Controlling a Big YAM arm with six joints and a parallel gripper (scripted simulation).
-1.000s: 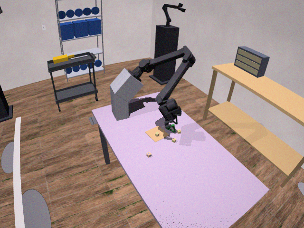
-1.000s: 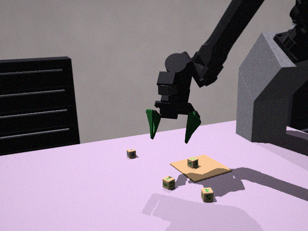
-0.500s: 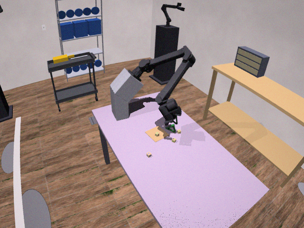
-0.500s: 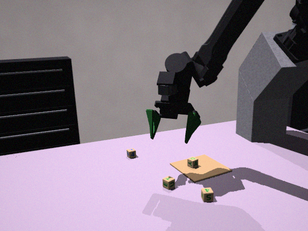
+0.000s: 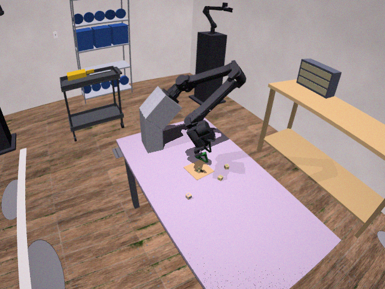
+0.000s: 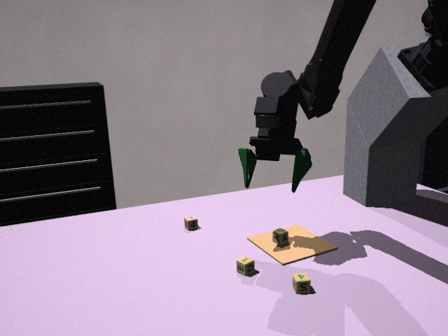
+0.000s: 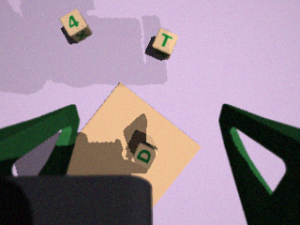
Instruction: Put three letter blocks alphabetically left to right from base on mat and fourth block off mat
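The D block lies 130 mm below my hand, 40 mm behind it and 30 mm to the right of it. From my hand the other things lie so: T block: 130 mm below, 80 mm ahead, 50 mm to the left; L block: 200 mm to the right, 130 mm below, 100 mm ahead; tan mat: 140 mm below, 60 mm behind, 10 mm to the right.
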